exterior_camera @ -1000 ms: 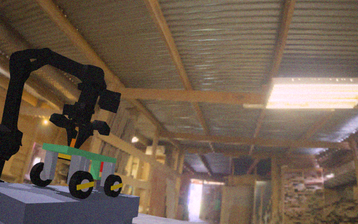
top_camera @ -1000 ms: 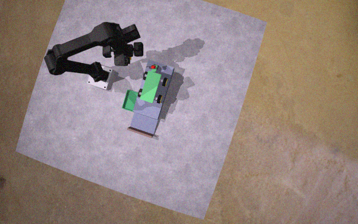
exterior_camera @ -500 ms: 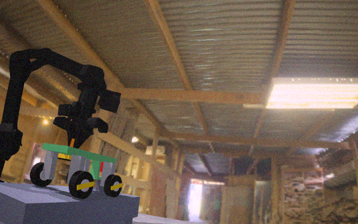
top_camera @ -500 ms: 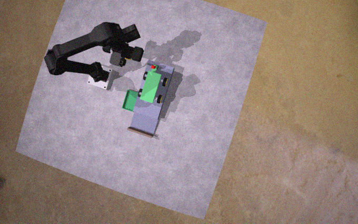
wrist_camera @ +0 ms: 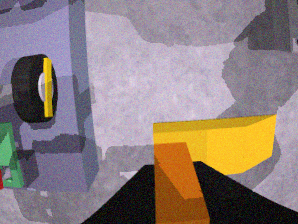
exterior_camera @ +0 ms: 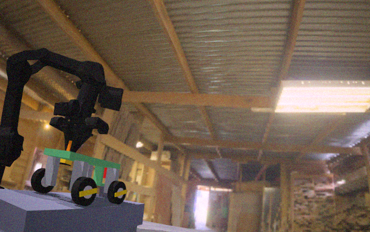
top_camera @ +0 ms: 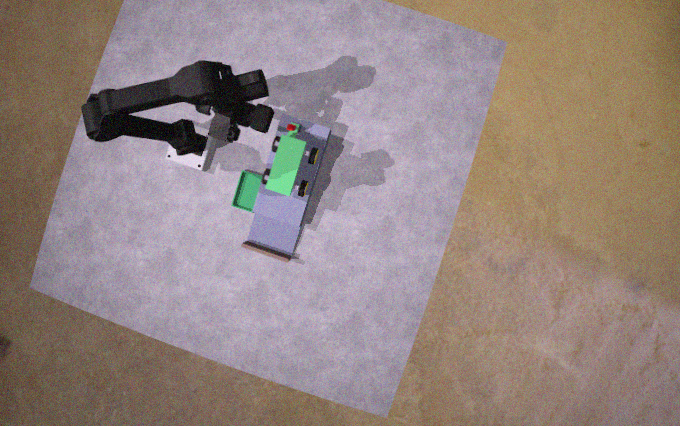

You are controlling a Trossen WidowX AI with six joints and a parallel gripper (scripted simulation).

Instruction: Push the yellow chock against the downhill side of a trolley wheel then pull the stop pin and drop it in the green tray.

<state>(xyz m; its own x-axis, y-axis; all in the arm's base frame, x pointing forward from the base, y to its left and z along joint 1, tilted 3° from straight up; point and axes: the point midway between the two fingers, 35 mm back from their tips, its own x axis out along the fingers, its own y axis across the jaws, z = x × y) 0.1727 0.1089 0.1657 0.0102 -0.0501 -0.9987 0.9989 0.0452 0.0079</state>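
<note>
Now: the trolley 15 cm ahead of my gripper tip, 7 cm to the right of it and 6 cm below it. Also, from my gripper tip: stop pin (12 cm ahead, 4 cm to the left, 4 cm below); green tray (3 cm ahead, 18 cm to the right, 18 cm below); yellow chock (2 cm behind, 1 cm below).
</note>
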